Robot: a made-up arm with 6 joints.
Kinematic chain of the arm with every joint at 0, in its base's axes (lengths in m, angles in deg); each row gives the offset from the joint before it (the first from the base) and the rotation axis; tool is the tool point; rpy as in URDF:
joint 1: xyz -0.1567 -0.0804 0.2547 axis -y
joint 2: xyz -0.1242 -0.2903 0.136 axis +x
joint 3: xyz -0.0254 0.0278 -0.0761 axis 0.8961 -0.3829 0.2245
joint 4: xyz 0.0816 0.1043 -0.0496 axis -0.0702 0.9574 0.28
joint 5: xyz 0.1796 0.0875 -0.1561 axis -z
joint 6: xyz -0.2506 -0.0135 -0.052 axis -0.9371 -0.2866 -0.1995
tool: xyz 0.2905 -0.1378 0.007 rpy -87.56 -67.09 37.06
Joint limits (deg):
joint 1: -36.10..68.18
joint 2: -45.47..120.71
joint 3: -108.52..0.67
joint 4: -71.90..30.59
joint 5: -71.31..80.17
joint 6: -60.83..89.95
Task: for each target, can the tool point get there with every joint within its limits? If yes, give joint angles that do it. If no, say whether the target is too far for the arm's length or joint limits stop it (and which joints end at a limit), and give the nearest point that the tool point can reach.
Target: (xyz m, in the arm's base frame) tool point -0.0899 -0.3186 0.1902
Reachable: yes | joints 26.42 25.03 -73.48 -10.42 6.45 62.84
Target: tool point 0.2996 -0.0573 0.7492
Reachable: no: joint limits stop it (at a limit: joint 1, joint 2, joint 3, joint 5) | nearest point 0.2617 -0.0566 0.7138 | short by 0.052 m
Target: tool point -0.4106 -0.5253 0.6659
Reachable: no: joint limits stop it (at a limit: joint 2, joint 3, joint 4) | nearest point -0.3874 -0.6027 0.6283 | short by 0.089 m
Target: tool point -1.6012 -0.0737 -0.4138
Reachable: no: too far | nearest point -0.6293 -0.2439 0.0360 | short by 1.084 m
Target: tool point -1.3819 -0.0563 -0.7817
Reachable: no: too far | nearest point -0.5535 -0.2374 -0.0809 | short by 1.100 m
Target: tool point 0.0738 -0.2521 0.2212
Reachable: yes | joints -16.53 73.25 -36.79 -53.39 -14.14 -4.94
